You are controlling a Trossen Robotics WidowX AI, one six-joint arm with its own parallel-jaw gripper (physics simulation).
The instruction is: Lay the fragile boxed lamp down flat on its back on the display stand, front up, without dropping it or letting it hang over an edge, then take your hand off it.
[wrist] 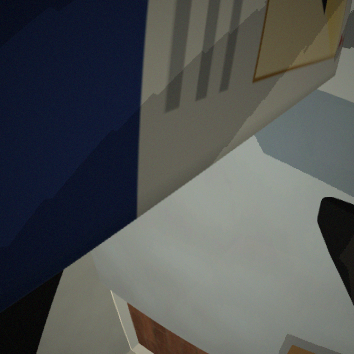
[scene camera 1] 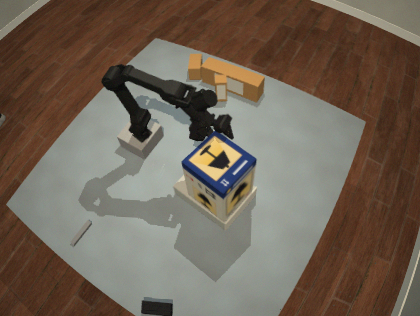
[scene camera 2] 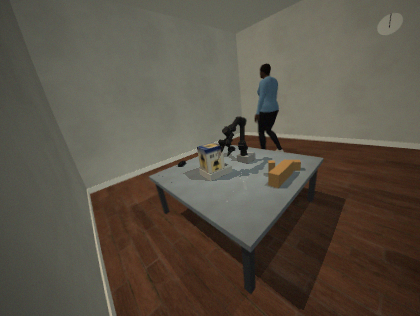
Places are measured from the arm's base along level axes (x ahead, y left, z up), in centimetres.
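Pixels of known places: gripper, between the fingertips: (wrist: 200, 213) (scene camera 2: 224, 154); arm's base, origin of its link: (scene camera 1: 142, 134) (scene camera 2: 244, 154).
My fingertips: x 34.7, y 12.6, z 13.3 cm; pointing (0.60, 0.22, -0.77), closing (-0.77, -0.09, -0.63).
Observation:
Ahead of a thing's pixels: the offset from my fingertips to its middle. Level surfaces: height alone.
The boxed lamp @(dz -3.5, dx +7.7, dy -11.6 cm) (scene camera 1: 219, 161) (scene camera 2: 210, 160) (wrist: 210, 115) is white with a blue band at its upper end and yellow lamp pictures. It stands on the pale display stand (scene camera 1: 184, 192) (scene camera 2: 208, 176), with a lamp picture facing up; no overhang can be made out. My gripper (scene camera 1: 213, 132) (scene camera 2: 227, 151) (wrist: 200, 213) is open and empty at the box's upper edge on the arm's side. In the wrist view one dark finger is at the right, and the other is partly hidden behind the box at the lower left. Whether a finger touches the box cannot be told.
Orange boxes @(dz -15.5, dx -27.1, dy +38.2 cm) (scene camera 1: 232, 80) (scene camera 2: 283, 173) stand toward one table edge. A thin grey bar @(dz -20.4, dx -24.9, dy -61.7 cm) (scene camera 1: 81, 233) and a black block @(dz -19.3, dx +20.4, dy -61.4 cm) (scene camera 1: 157, 307) lie on the table @(dz -21.0 cm) (scene camera 1: 310, 165) (scene camera 2: 240, 200). The arm's base block (scene camera 1: 141, 140) (scene camera 2: 246, 158) is beside the stand. A person (scene camera 2: 268, 100) is beyond the table.

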